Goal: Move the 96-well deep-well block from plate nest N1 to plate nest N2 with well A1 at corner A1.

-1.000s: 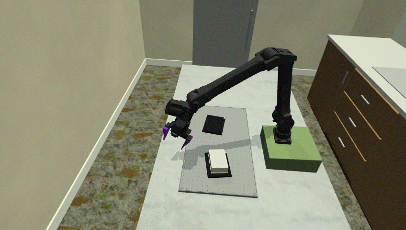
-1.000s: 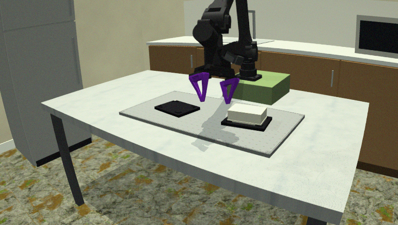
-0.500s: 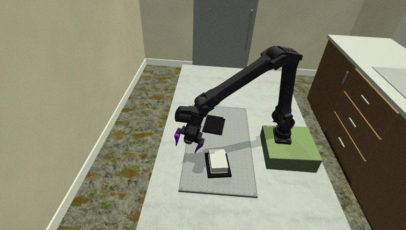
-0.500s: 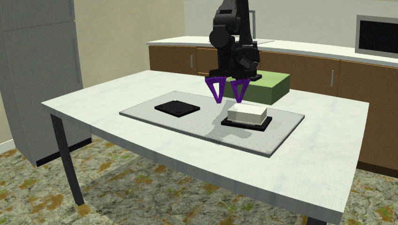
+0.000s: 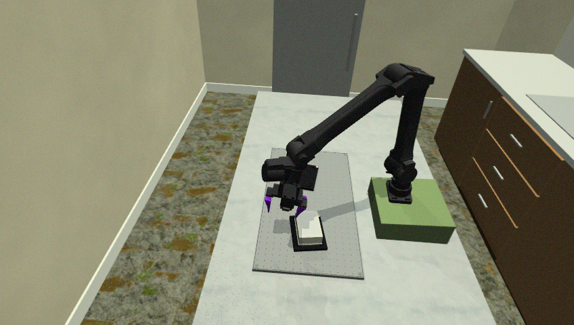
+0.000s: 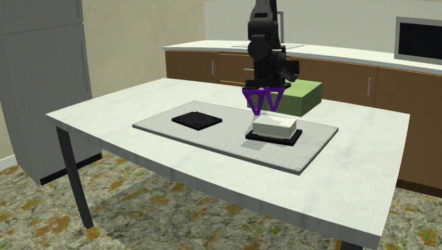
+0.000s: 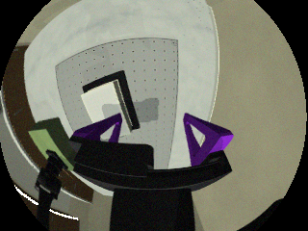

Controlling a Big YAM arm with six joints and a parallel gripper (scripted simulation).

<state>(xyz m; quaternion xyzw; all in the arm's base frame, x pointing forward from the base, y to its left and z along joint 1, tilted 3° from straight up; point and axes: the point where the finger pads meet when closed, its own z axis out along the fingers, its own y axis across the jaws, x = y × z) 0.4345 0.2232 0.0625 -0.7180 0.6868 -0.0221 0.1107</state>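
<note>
The white deep-well block lies 9 cm behind my hand, 8 cm below it and 2 cm to the right of it.
</note>
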